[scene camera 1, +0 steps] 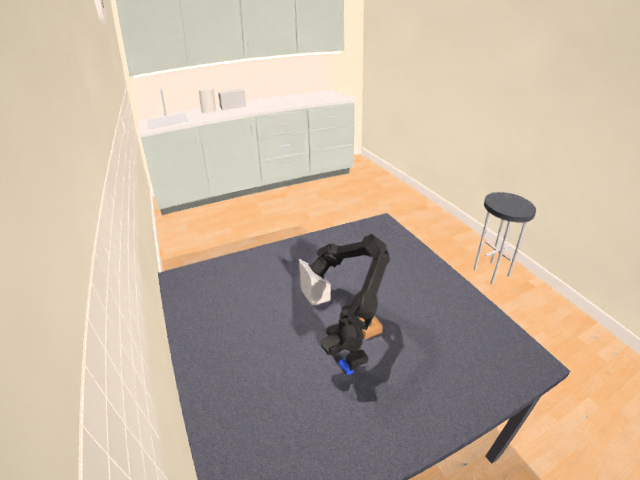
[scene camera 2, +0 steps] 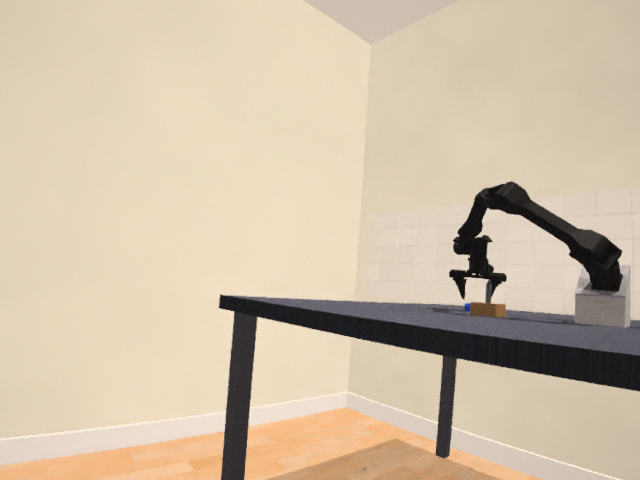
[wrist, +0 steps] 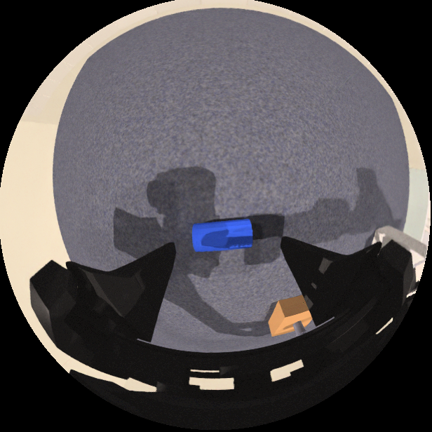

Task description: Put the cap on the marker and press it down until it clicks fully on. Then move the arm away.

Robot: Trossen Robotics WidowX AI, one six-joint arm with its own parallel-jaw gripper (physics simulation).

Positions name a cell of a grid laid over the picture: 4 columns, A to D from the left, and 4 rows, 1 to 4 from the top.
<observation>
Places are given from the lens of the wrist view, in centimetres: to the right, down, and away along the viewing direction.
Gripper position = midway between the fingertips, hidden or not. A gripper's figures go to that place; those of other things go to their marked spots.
my gripper (wrist: C3): 1, 3, 10
blue cap (wrist: C3): 2, 2, 11
orange-brown block (wrist: C3): 11, 15, 14
The marked spots on the orange-brown block and the blue cap are 16 cm apart.
</observation>
